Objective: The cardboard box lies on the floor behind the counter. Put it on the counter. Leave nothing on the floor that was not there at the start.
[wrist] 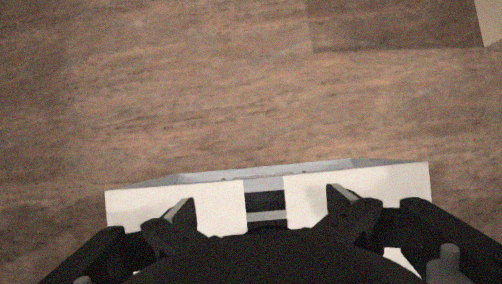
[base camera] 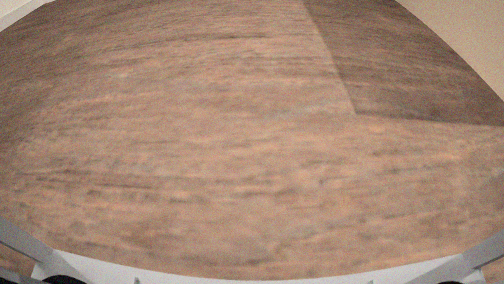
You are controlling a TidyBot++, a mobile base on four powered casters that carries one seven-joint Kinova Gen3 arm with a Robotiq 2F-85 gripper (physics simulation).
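Places are measured from the arm's base along level axes (x ahead, y left, z up), in centimetres.
Where they show: gripper, fingertip midpoint: [wrist: 260,205].
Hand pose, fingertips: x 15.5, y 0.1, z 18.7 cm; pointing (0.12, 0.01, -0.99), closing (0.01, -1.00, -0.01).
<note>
After its pixels a point has its place.
My gripper [wrist: 260,205] @(x 15.5, y 0.1, z 18.7 cm) is open, with its two black fingers spread wide and no object between them. It is above the robot's own white base in the wrist view. The cardboard box does not show in either view. A plain tan surface [base camera: 467,35] @(x 84.8, y -75.9, z -31.3 cm) [wrist: 492,20] @(x 52.8, y -76.6, z -35.0 cm) stands at the upper right in both views; it looks like a side of the counter, but its top does not show.
Brown wood-look floor [base camera: 225,150] @(x 39.4, y 5.3, z -39.7 cm) [wrist: 200,100] @(x 36.9, y 17.5, z -39.7 cm) stretches ahead of the base. A darker shadow lies on it beside the tan surface. A pale strip [base camera: 15,17] @(x 183.2, y 209.0, z -36.5 cm) like a wall edge shows at the upper left. The white base front [base camera: 225,276] [wrist: 150,202] shows low down.
</note>
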